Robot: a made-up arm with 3 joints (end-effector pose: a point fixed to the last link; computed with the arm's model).
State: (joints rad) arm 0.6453 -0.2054 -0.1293
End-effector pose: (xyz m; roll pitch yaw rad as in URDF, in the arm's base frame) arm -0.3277 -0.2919 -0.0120 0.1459 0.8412 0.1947
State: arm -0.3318 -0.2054 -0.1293
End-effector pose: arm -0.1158 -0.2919 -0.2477 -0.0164 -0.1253 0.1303
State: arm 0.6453 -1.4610 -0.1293
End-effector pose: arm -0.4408 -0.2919 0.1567 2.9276 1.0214 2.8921
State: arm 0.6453 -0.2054 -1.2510
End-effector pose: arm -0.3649 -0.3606 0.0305 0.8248 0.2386 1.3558
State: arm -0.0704 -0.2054 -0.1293
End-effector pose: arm -0.1938 -0.2919 -0.2070 0.0175 0.1339 0.1305
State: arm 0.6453 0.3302 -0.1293
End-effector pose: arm -0.2365 -0.2919 -0.0197 0.0420 0.3124 0.1359
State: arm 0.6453 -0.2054 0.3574
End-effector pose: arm -0.3012 -0.2887 -0.0421 -0.3795 0.7813 -0.5153
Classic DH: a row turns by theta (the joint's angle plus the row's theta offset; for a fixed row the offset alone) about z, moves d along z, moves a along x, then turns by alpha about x. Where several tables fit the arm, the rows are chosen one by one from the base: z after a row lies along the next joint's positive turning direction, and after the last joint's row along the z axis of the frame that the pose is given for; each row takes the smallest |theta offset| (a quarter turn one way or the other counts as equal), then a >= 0, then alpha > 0; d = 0 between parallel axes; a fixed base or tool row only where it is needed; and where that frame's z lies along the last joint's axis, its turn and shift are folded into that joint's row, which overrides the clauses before.
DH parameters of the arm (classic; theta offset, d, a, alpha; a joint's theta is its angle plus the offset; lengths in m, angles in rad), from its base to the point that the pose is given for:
base (fixed): 0 0.0695 0 -1.5708
joint 1: -0.3526 0 -0.28 3.1416
joint 2: -0.3526 0.3712 0.1091 1.5708
joint 3: 1.3783 0 -0.0836 3.1416
tool (fixed): 1.3783 -0.1518 0 0

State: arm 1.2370 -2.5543 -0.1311
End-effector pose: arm -0.1513 -0.2919 0.4569 -3.0426 -0.6432 2.9775
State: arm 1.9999 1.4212 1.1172
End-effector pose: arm 0.0856 -0.3209 0.1254 -0.5310 0.2420 -1.1833
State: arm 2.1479 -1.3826 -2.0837
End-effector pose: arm 0.0778 -0.4254 0.5002 -2.7987 0.1872 1.0904
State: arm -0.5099 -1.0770 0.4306
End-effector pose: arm -0.1550 -0.2900 -0.3404 -0.2598 0.5100 -0.4987
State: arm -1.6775 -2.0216 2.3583
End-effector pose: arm 0.2408 -0.4181 -0.3845 -0.2477 -0.2414 -2.3281
